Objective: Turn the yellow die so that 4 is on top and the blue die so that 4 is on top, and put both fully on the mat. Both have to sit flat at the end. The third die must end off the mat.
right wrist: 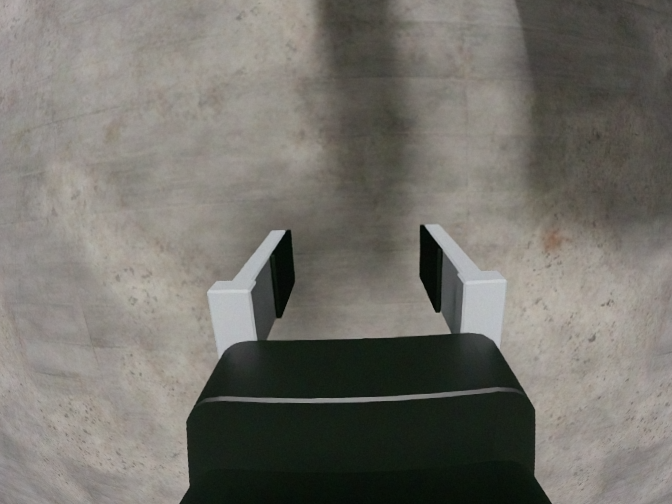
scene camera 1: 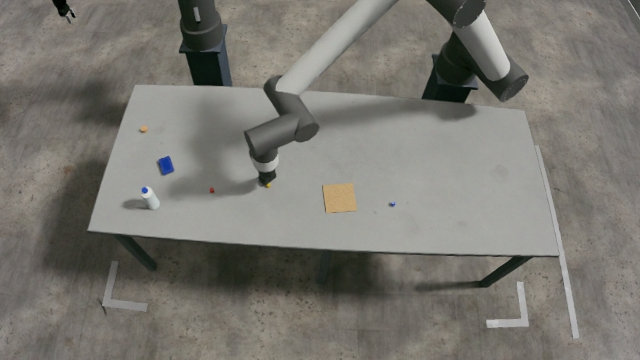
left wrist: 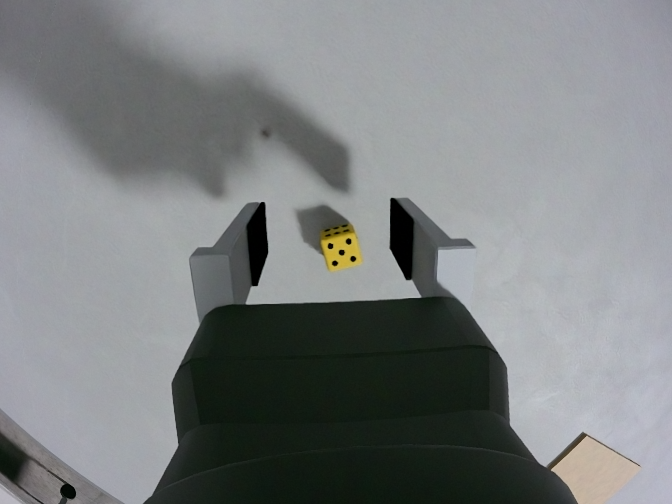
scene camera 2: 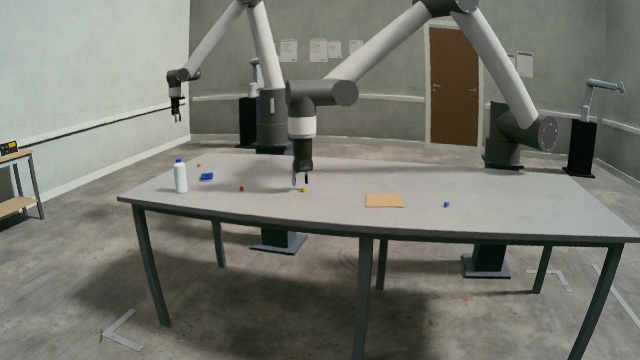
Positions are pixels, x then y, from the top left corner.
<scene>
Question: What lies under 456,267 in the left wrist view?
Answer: My left gripper.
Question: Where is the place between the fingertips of my right gripper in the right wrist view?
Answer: At 356,254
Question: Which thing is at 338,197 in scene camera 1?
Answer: A tan mat.
</scene>
